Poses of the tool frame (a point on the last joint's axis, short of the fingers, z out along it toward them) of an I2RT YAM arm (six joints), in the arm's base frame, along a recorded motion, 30 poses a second.
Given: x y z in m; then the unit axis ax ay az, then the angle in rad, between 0 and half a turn.
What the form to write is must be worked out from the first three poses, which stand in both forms.
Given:
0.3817 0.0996 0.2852 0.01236 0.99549 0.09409 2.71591
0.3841 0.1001 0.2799 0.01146 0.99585 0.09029 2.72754
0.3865 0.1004 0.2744 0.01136 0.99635 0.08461 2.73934
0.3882 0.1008 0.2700 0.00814 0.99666 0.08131 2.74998
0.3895 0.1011 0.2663 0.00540 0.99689 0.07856 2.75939
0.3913 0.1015 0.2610 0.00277 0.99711 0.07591 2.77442
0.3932 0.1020 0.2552 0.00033 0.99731 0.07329 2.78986
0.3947 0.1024 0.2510 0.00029 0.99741 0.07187 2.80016
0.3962 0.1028 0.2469 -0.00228 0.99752 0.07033 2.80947
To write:
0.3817 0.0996 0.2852 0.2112 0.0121 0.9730 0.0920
0.3841 0.1001 0.2799 0.2056 0.0112 0.9746 0.0884
0.3865 0.1004 0.2744 0.1998 0.0111 0.9763 0.0829
0.3882 0.1008 0.2700 0.1946 0.0080 0.9776 0.0798
0.3895 0.1011 0.2663 0.1899 0.0053 0.9787 0.0771
0.3913 0.1015 0.2610 0.1826 0.0027 0.9804 0.0746
0.3932 0.1020 0.2552 0.1750 0.0003 0.9819 0.0722
0.3947 0.1024 0.2510 0.1699 0.0003 0.9829 0.0708
0.3962 0.1028 0.2469 0.1653 -0.0022 0.9838 0.0694

